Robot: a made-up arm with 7 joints. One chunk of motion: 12 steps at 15 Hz.
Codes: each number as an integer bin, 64 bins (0 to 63) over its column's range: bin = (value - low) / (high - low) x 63, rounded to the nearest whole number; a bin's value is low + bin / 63 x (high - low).
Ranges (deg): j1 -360.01..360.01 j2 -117.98..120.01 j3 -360.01..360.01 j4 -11..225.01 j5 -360.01..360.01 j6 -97.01..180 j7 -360.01..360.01
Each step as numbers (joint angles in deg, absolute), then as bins.
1 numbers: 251.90 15.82 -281.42 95.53 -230.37 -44.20 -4.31
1 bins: 54 35 7 28 11 12 31
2 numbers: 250.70 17.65 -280.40 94.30 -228.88 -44.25 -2.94
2 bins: 53 36 7 28 11 12 31
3 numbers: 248.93 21.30 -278.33 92.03 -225.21 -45.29 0.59
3 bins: 53 37 7 28 12 12 32
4 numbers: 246.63 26.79 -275.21 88.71 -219.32 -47.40 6.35
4 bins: 53 38 7 27 12 11 32
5 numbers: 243.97 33.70 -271.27 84.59 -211.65 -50.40 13.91
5 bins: 53 40 8 26 13 11 33
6 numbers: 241.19 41.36 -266.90 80.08 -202.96 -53.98 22.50
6 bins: 53 42 8 24 14 10 33
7 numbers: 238.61 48.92 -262.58 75.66 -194.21 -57.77 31.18
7 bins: 52 44 9 23 15 9 34
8 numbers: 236.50 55.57 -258.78 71.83 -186.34 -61.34 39.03
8 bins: 52 46 9 22 15 8 35
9 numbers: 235.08 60.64 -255.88 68.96 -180.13 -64.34 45.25
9 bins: 52 47 9 21 16 7 35
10 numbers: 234.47 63.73 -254.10 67.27 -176.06 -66.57 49.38
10 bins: 52 48 9 21 16 7 36
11 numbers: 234.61 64.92 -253.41 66.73 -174.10 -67.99 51.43
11 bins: 52 48 9 21 16 7 36
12 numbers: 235.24 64.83 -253.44 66.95 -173.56 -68.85 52.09
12 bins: 52 48 9 21 16 6 36
